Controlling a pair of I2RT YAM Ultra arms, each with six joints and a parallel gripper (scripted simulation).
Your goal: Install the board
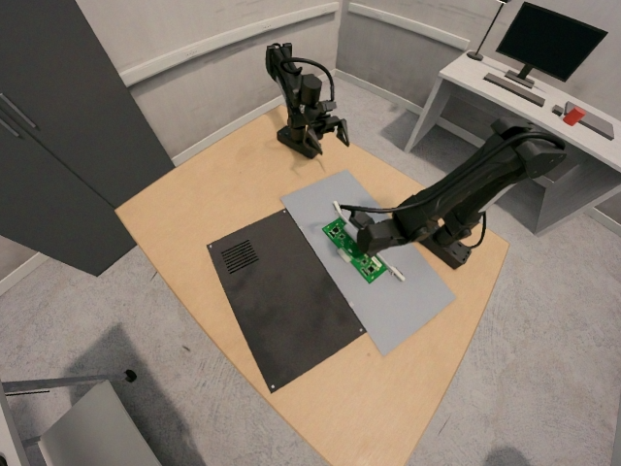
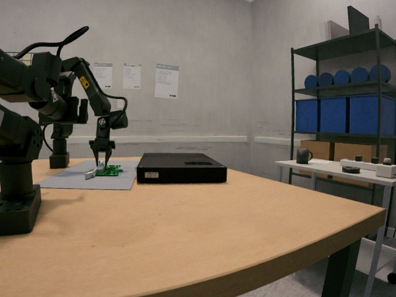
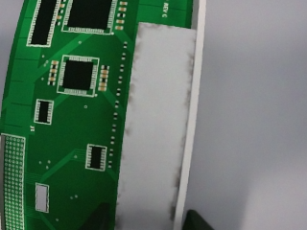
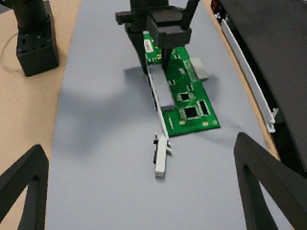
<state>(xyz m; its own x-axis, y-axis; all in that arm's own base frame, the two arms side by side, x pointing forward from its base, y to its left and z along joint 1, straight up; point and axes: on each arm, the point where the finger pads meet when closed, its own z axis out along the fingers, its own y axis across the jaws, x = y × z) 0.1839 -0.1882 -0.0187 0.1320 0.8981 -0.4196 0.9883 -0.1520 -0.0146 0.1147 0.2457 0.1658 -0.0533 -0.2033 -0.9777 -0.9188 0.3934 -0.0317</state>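
The grey mat lies 3 cm below my left hand. Round my left hand: black enclosure: 26 cm ahead, 7 cm to the right, 1 cm above.
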